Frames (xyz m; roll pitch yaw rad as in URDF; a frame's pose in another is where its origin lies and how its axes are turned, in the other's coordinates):
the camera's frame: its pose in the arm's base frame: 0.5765 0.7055 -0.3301 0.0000 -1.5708 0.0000
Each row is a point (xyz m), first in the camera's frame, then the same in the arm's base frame.
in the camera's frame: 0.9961 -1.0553 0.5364
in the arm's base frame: 0.0401 -0.3498 0.6660
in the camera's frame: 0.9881 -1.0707 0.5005
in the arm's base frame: 0.0760 -0.3652 0.6580
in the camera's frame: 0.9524 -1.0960 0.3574
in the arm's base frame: 0.2191 -0.3905 0.6223
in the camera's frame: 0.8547 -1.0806 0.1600
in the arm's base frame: 0.4165 -0.3751 0.5246
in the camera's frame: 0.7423 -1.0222 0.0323
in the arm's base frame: 0.5442 -0.3167 0.4122
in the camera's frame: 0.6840 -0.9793 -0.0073
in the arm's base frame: 0.5838 -0.2738 0.3539
